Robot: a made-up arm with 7 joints. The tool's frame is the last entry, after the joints.
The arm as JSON. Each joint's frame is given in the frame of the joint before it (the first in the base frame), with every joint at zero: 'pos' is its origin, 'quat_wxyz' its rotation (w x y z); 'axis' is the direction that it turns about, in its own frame. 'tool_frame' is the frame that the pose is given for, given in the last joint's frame.
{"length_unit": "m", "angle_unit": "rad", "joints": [
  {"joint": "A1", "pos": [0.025, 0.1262, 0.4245], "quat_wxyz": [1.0, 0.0, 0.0, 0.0], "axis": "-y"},
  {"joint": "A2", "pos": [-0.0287, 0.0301, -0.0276], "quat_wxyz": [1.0, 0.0, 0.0, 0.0], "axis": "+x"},
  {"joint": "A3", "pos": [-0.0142, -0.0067, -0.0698], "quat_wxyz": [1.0, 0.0, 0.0, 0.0], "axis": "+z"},
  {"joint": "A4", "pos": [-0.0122, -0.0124, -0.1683], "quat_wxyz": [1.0, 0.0, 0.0, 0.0], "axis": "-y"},
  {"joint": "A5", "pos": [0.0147, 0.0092, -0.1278], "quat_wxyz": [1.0, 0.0, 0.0, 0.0], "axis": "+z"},
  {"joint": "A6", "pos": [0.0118, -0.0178, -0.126], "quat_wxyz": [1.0, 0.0, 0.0, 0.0], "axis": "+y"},
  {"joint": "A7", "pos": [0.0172, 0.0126, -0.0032], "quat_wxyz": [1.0, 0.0, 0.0, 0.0], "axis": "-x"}
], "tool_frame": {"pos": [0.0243, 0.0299, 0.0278], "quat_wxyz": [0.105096, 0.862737, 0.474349, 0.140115]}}
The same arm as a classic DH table. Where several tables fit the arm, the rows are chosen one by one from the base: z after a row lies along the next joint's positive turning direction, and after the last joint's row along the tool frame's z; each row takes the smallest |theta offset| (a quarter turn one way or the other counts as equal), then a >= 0, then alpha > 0; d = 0 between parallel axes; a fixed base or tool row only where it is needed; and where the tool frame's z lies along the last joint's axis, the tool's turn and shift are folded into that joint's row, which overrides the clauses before.
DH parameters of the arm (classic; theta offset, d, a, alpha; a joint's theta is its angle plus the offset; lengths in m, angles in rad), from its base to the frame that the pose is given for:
base (fixed): 0 0.4245 0.025 1.5708
A1: -1.5708 -0.1563 0.0276 -1.5708
A2: -1.5708 -0.0429 0.0067 1.5708
A3: -1.5708 -0.2381 0.0122 -1.5708
A4: 0 0.0032 -0.0147 1.5708
A5: 0 -0.2538 -0.0118 1.5708
A6: -1.5708 -0.0052 0.0032 -1.5708
A7: -1.5193 -0.0521 0.0284 -1.9193
tool (fixed): 0.5745 -0.0312 0 0

